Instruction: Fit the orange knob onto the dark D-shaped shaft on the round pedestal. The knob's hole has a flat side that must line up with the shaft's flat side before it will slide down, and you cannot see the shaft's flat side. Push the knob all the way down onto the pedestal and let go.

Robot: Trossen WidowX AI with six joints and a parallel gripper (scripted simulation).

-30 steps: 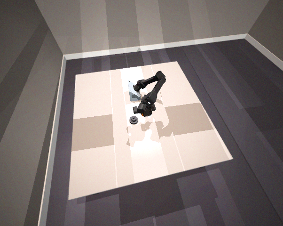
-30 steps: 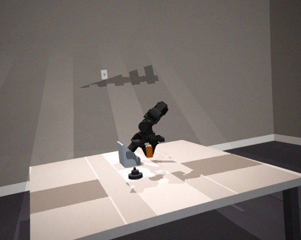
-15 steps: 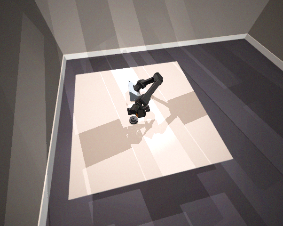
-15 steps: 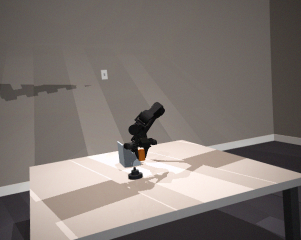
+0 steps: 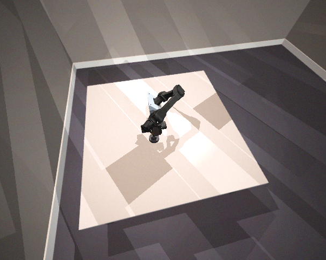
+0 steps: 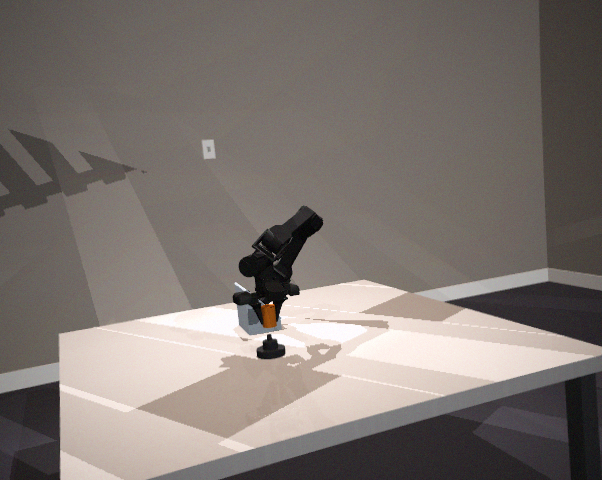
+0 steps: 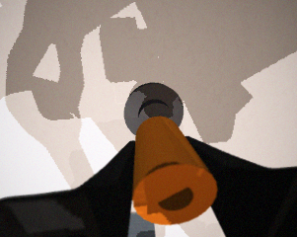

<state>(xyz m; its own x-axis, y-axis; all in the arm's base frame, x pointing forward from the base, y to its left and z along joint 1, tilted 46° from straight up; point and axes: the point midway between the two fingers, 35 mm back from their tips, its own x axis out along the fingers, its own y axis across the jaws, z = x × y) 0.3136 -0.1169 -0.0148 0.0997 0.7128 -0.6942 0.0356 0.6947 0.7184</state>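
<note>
My gripper tip is now 6 cm above the dark round pedestal. Also, from my gripper tip: orange knob 2 cm above.
</note>
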